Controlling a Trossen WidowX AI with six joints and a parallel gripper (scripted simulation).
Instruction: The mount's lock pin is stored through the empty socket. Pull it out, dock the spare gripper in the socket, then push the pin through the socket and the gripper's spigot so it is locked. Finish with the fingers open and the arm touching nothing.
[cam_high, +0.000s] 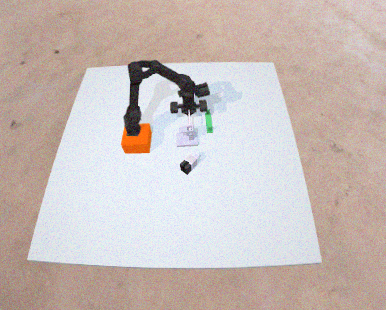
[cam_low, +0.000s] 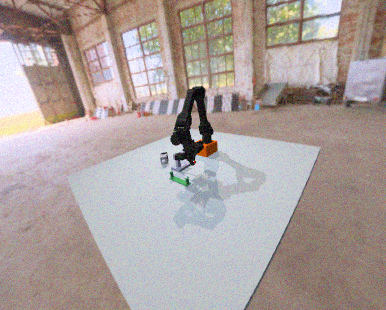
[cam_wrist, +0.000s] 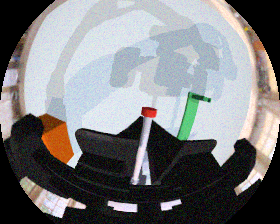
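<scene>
Right now my gripper tip is 110 mm short of the green bar and 30 mm above it. Also, from my gripper tip: spare gripper 280 mm to the right, 40 mm ahead, 30 mm below; then mount 120 mm to the right, 10 mm ahead.
</scene>
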